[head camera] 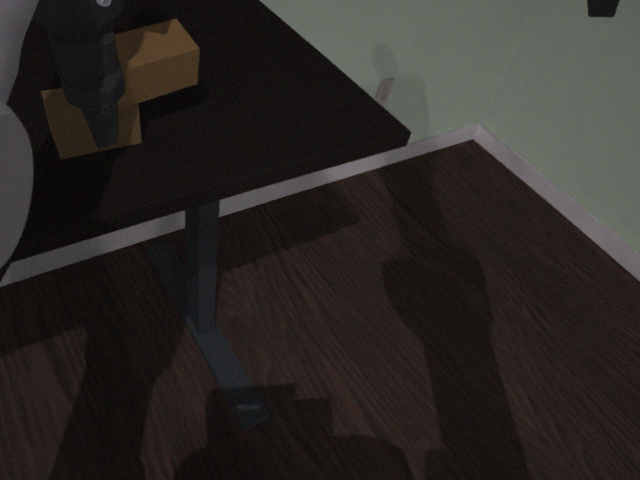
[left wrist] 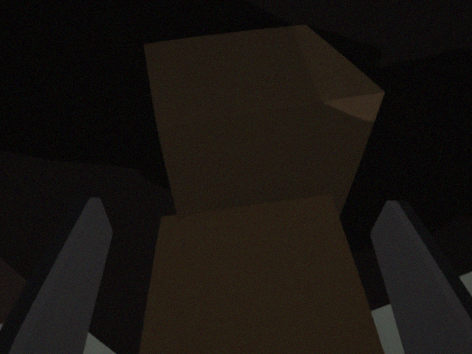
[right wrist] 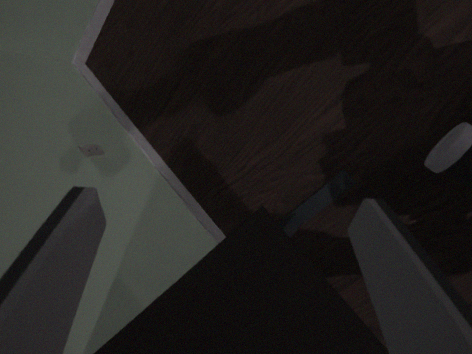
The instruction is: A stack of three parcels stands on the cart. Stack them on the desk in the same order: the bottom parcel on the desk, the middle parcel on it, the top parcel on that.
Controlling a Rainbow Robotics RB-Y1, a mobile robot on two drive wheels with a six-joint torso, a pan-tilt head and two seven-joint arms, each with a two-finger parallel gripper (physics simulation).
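Frame: origin at the robot's base, x back, y down, z right, level; centimetres.
Where they show: left gripper, fingertip midpoint: [head camera: 94, 105] [left wrist: 244, 217]; right gripper, fingertip midpoint: [right wrist: 233, 210].
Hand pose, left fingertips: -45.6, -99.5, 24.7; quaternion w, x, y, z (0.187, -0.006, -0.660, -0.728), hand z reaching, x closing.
After its pixels a point has its place, as x, y, z.
Two plain brown parcels show on the dark desk [head camera: 268, 118] @[-38.5, -95.0, 44.5] [right wrist: 240, 290] @[-39.7, -95.0, 54.6]. The nearer parcel [head camera: 56, 126] [left wrist: 255, 285] is at the left of the head view and lies between the spread fingers in the left wrist view. The farther parcel [head camera: 165, 67] [left wrist: 245, 115] is just behind it; whether they touch is unclear. My left gripper [head camera: 107, 138] [left wrist: 244, 217] @[-45.6, -99.5, 24.7] points down over the nearer parcel. It is open, with gaps between each finger and the parcel. My right gripper [head camera: 603, 7] [right wrist: 233, 210] @[-11.9, -123.0, 57.3] is open and empty, off to the right. The cart and a third parcel do not show.
The desk's leg [head camera: 202, 268] @[-62.3, -34.2, 51.7] and foot [head camera: 227, 364] stand on the dark wooden floor [head camera: 330, 330] @[-39.7, -0.1, 85.1] [right wrist: 280, 125] @[-31.1, 0.0, 87.3]. A green wall [head camera: 542, 93] @[-51.6, -40.4, 225.6] [right wrist: 40, 110] @[-82.9, -51.5, 182.9] with a pale baseboard [head camera: 310, 178] @[-92.8, -6.0, 126.3] [right wrist: 150, 160] @[-90.6, -8.9, 140.7] runs beyond the desk. Robot shadows fall across the floor.
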